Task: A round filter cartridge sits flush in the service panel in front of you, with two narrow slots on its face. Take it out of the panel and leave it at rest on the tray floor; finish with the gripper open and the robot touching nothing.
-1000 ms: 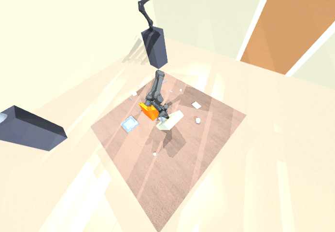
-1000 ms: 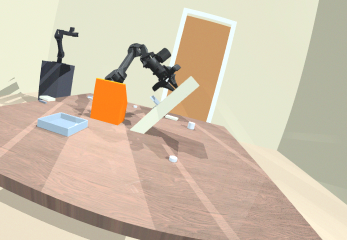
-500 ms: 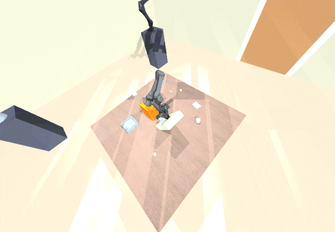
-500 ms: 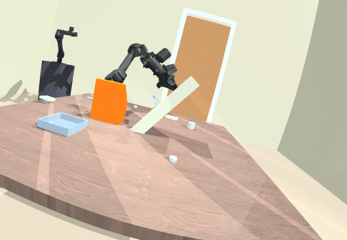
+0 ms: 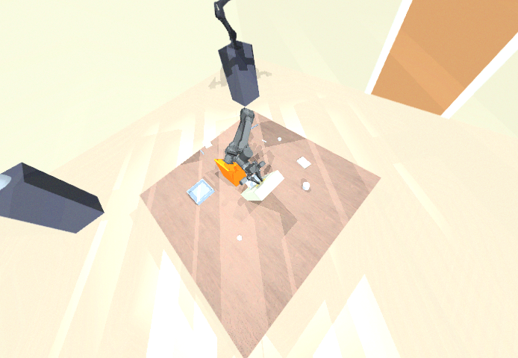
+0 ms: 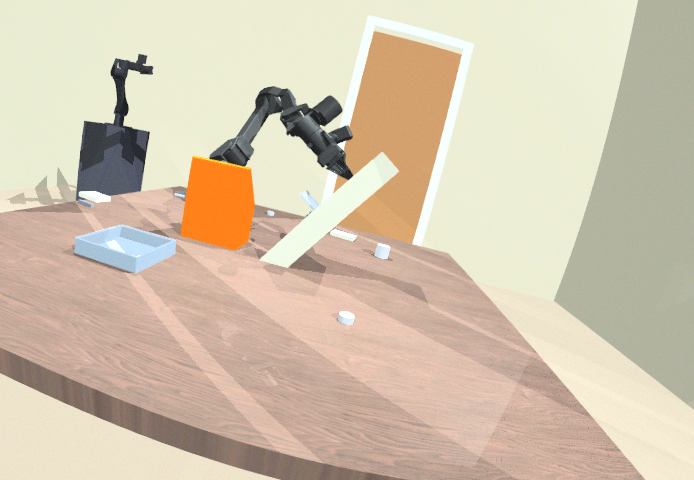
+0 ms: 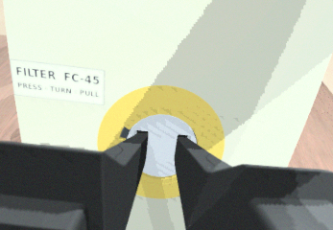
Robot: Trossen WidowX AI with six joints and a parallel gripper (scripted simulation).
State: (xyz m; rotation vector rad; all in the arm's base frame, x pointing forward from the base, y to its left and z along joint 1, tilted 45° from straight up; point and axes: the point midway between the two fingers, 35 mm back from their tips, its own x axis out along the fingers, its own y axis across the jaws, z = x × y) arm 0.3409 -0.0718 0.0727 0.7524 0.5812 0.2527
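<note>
The cream service panel lies 8 cm below my gripper tip and 4 cm behind it. Also, from my gripper tip: round white filter cartridge (1 cm below, 1 cm ahead); then light blue tray (43 cm behind, 28 cm to the right, 23 cm below).
</note>
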